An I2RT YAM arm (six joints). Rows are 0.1 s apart.
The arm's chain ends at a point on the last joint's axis. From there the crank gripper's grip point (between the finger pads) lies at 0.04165 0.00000 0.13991 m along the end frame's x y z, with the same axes.
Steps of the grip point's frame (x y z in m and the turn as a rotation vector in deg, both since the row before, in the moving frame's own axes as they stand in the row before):
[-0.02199, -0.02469, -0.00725, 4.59, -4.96, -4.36]
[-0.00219, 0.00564, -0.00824, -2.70, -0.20, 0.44]
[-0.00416, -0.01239, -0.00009, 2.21, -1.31, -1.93]
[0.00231, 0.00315, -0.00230, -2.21, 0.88, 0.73]
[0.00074, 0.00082, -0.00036, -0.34, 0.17, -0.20]
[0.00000, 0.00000, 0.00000, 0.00, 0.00, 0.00]
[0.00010, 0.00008, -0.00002, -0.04, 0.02, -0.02]
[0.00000, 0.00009, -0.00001, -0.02, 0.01, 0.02]
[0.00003, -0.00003, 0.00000, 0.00, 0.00, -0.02]
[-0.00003, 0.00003, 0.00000, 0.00, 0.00, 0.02]
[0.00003, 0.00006, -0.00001, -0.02, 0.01, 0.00]
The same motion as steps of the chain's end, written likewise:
[-0.00922, -0.01068, -0.00975, 4.59, -4.96, -4.36]
[-0.00168, -0.00127, -0.00822, -2.70, -0.20, 0.44]
[-0.00084, -0.00563, -0.00087, 2.21, -1.31, -1.93]
[0.00020, -0.00278, -0.00153, -2.21, 0.88, 0.73]
[0.00032, 0.00014, -0.00023, -0.34, 0.17, -0.20]
[0.00000, 0.00000, 0.00000, 0.00, 0.00, 0.00]
[0.00005, 0.00000, -0.00001, -0.04, 0.02, -0.02]
[-0.00002, 0.00003, 0.00000, -0.02, 0.01, 0.02]
[0.00003, -0.00002, 0.00000, 0.00, 0.00, -0.02]
[-0.00003, 0.00002, 0.00000, 0.00, 0.00, 0.02]
[0.00001, 0.00001, 0.00000, -0.02, 0.01, 0.00]

